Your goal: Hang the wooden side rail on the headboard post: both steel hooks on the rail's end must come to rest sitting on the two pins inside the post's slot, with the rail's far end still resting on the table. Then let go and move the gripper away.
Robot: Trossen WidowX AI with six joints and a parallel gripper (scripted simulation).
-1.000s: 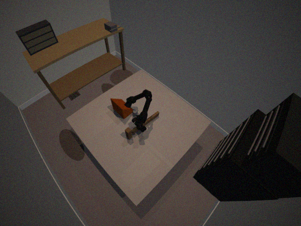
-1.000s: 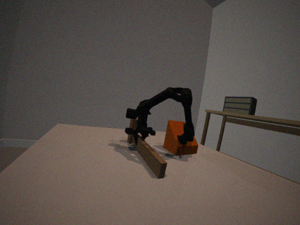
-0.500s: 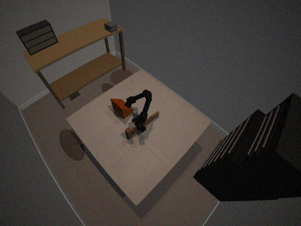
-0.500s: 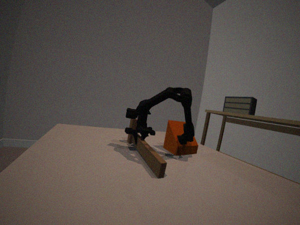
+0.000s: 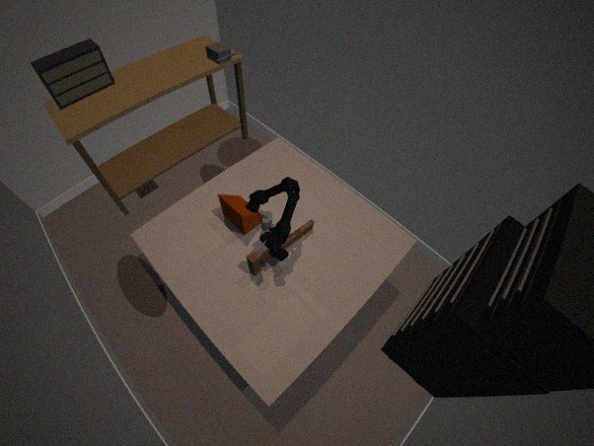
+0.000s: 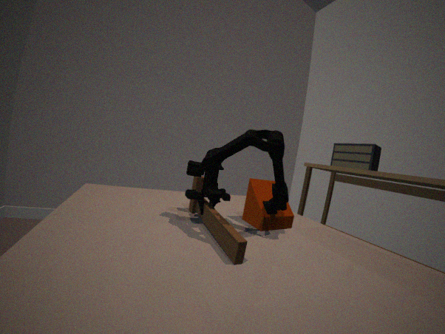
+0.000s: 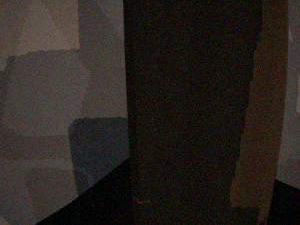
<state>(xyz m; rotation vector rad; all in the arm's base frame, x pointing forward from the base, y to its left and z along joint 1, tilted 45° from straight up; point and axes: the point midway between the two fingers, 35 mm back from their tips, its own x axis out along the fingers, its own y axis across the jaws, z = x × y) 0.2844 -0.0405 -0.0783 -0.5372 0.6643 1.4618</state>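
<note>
The headboard post is 10 mm behind my gripper tip, 140 mm to the right of it and 40 mm above it.
</note>
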